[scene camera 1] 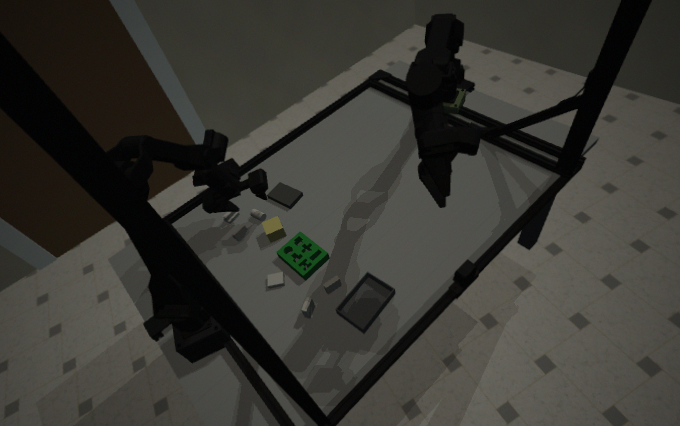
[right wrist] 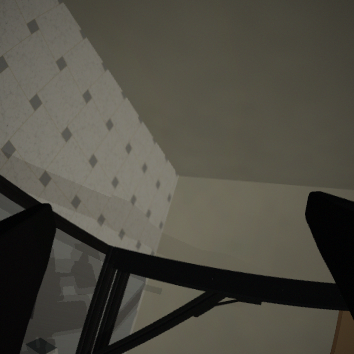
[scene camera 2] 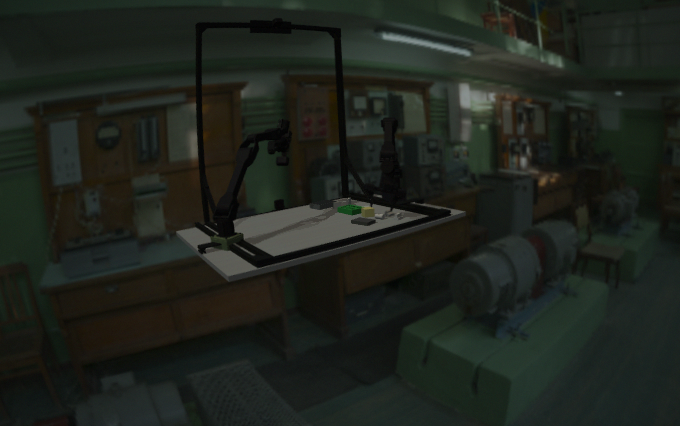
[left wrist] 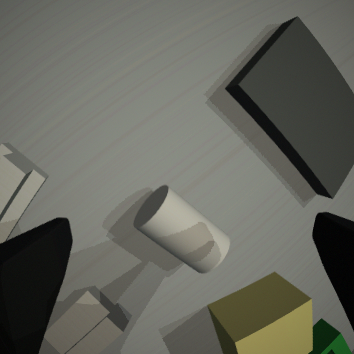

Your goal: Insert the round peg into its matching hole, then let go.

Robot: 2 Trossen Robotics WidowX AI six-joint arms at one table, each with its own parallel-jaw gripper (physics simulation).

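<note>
The round peg, a white cylinder, lies on its side on the table. The green hole board lies flat to the right of it, and a corner of it shows in the left wrist view. My left gripper is open and empty. It hangs low just above the peg, with one finger on each side and neither touching it. My right gripper is open and empty, high above the far side of the table.
A yellow cube stands between peg and board. A dark flat slab lies beyond the peg. Other pale pegs lie scattered. A dark tray sits nearer the front edge.
</note>
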